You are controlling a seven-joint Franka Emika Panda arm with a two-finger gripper.
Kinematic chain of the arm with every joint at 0, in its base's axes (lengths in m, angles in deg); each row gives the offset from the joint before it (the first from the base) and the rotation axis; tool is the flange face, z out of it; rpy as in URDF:
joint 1: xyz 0 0 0.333 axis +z
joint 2: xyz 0 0 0 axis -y
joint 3: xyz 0 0 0.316 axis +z
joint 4: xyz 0.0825 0 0 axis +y
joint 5: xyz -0.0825 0 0.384 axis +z
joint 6: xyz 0 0 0 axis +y
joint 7: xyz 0.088 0 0 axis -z
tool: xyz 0 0 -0.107 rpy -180 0 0
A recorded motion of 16 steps. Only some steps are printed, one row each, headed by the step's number.
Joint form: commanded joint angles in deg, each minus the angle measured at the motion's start. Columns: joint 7, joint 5, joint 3, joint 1, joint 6, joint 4, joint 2.
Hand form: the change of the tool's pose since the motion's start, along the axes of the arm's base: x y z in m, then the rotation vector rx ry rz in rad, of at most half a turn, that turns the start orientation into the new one. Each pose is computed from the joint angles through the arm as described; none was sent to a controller.
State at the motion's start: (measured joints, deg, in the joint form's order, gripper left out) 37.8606 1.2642 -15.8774 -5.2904 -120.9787 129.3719 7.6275
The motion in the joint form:
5: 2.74 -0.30 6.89 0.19 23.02 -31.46 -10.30
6: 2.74 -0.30 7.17 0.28 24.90 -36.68 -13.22
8: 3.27 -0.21 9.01 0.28 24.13 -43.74 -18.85
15: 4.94 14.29 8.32 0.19 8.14 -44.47 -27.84
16: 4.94 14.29 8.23 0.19 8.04 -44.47 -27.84
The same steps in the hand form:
5: 0.0932 0.0438 0.1302 -0.0364 0.0411 0.0831
6: 0.1099 0.0458 0.1415 -0.0458 0.0355 0.0904
8: 0.1466 0.0605 0.1421 -0.0634 -0.0005 0.1140
15: 0.2074 0.0602 0.0750 0.1123 -0.1839 -0.0112
16: 0.2074 0.0592 0.0752 0.1112 -0.1856 -0.0128

